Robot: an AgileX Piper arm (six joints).
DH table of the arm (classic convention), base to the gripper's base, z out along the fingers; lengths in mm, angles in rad. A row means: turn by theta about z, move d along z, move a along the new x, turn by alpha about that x. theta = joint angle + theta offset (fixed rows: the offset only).
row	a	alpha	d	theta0
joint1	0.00	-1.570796	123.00	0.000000
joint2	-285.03	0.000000	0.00	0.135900
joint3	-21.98	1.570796	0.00	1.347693
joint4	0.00	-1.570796	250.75	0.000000
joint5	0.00	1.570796	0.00	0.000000
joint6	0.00	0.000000	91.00	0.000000
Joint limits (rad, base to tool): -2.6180..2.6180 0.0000..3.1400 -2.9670..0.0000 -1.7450..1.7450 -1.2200..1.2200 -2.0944..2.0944
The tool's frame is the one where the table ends.
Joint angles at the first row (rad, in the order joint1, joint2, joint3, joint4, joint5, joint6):
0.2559, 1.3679, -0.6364, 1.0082, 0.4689, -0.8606
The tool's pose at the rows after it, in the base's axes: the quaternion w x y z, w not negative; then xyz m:
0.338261, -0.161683, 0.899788, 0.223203, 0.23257, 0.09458, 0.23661
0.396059, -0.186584, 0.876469, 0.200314, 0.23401, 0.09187, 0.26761
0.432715, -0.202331, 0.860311, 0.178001, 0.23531, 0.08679, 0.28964
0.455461, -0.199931, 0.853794, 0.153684, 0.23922, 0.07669, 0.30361
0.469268, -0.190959, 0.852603, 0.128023, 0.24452, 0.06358, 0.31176
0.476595, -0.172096, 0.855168, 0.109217, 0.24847, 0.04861, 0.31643
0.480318, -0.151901, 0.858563, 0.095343, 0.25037, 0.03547, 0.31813
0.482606, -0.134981, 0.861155, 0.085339, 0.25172, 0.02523, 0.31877
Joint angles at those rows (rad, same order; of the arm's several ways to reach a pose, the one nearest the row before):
0.2559, 1.3029, -0.6855, 0.9593, 0.4533, -0.8585
0.2559, 1.2404, -0.7428, 0.8860, 0.4343, -0.8451
0.2420, 1.2041, -0.7901, 0.8198, 0.4321, -0.8328
0.2053, 1.1884, -0.8265, 0.7623, 0.4321, -0.8129
0.1543, 1.1856, -0.8533, 0.7201, 0.4340, -0.8061
0.0936, 1.1841, -0.8692, 0.7033, 0.4420, -0.8043
0.0410, 1.1818, -0.8738, 0.6966, 0.4460, -0.8021
0.0000, 1.1818, -0.8761, 0.6957, 0.4474, -0.8021

